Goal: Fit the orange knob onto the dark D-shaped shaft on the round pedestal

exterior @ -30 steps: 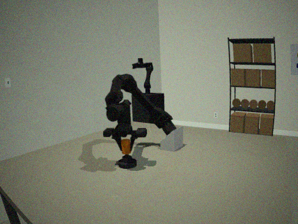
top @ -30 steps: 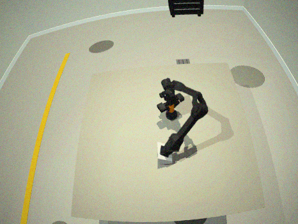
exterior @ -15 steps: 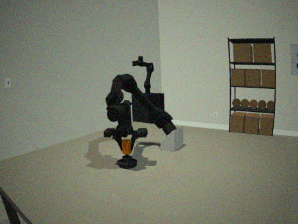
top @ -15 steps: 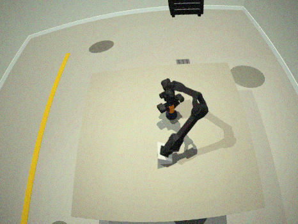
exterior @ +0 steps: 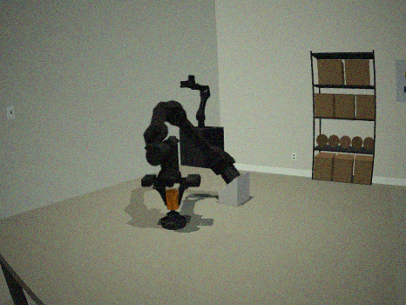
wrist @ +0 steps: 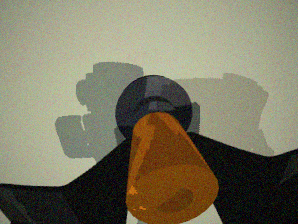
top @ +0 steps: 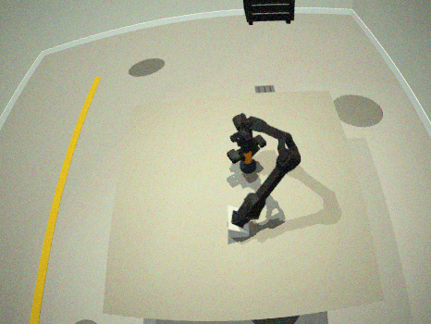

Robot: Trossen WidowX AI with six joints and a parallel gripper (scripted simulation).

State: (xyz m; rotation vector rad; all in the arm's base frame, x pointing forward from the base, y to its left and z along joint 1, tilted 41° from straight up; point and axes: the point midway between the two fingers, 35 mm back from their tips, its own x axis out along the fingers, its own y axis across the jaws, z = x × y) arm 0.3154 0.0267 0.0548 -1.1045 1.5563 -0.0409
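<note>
My gripper tip is now 2 cm below the orange knob. Round my gripper tip: dark round pedestal 4 cm below.
</note>
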